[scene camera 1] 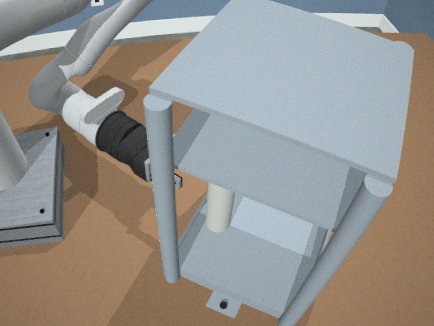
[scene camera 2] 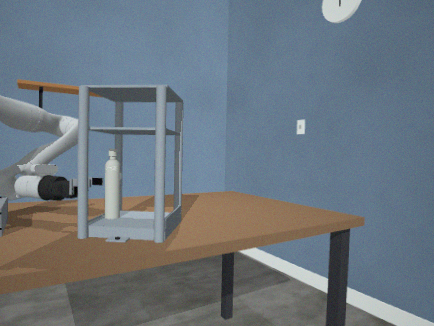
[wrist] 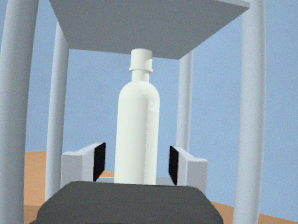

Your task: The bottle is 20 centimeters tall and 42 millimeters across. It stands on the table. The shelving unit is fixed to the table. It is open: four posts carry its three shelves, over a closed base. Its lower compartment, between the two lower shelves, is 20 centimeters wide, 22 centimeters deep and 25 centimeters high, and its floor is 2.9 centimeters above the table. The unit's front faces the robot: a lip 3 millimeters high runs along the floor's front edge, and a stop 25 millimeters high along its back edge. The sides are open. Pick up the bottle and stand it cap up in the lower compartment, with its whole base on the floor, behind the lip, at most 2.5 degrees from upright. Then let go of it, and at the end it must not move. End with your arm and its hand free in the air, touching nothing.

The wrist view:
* gripper: 137, 157
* bottle: 138, 105
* grey shelving unit: 174, 37
